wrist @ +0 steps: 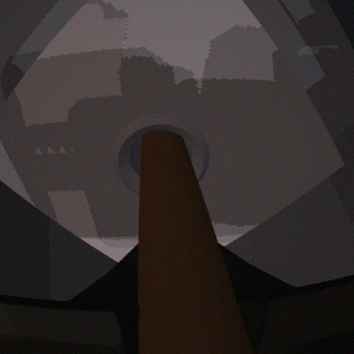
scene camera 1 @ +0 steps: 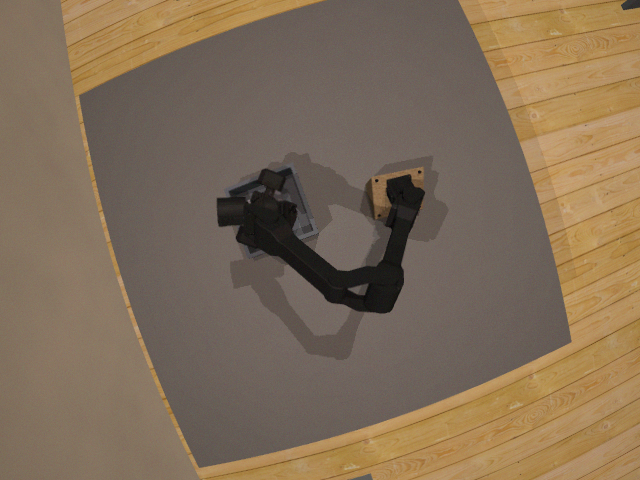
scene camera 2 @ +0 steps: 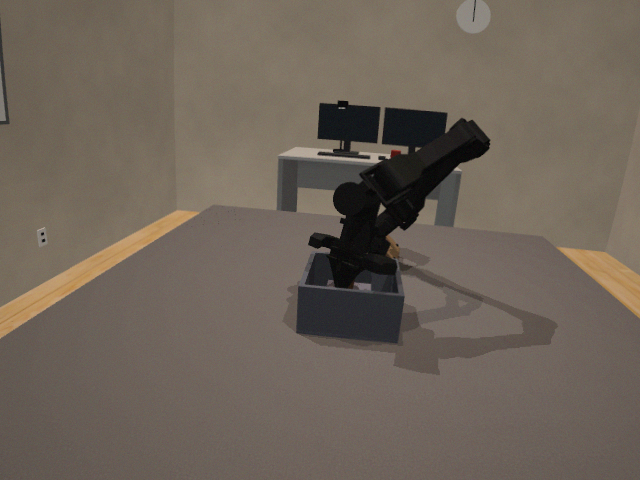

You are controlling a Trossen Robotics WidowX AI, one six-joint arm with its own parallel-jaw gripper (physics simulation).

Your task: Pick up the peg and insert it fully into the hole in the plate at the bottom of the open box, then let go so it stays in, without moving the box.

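Places are measured from the arm's base along level axes (x right, y ahead, z up), in metres.
Pixels of known places: gripper, between the fingertips: (wrist: 173, 231); arm's base, origin of its link: (scene camera 1: 399, 187).
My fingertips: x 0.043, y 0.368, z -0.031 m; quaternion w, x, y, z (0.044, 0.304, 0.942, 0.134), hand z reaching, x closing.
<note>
Ahead of a thing's pixels: the offset from my fingertips to its top centre. "spot": to the spot under its first point. Level surfaces: height alone.
The peg @[dx -0.018, dy -0.027, dz +0.065 m] (wrist: 172, 210) (scene camera 2: 351, 285) is orange-brown and round. My gripper (wrist: 173, 231) (scene camera 2: 343, 285) is shut on it, down inside the open box. In the wrist view the peg's far end overlaps the round hole @[spot: dx -0.006, dy -0.028, dz -0.009 m] (wrist: 135, 156) in the pale plate @[dx -0.015, dy -0.026, dz +0.002 m] (wrist: 280, 120) (scene camera 2: 364, 286). Dark parts of the hole show on both sides of the peg; I cannot tell whether its end has entered. The box @[dx -0.020, dy -0.035, dz +0.039 m] (scene camera 1: 305, 198) (scene camera 2: 348, 315) is blue-grey and stands upright on the table. In scene camera 1 the arm hides the peg, the fingertips and the hole.
The box walls stand close around the gripper on all sides. The arm's base sits on a wooden block (scene camera 1: 381, 198) to the right of the box in scene camera 1. A desk (scene camera 2: 336, 173) with two monitors (scene camera 2: 348, 122) (scene camera 2: 414, 126) stands beyond the grey table @[dz -0.058 m] (scene camera 2: 206, 392).
</note>
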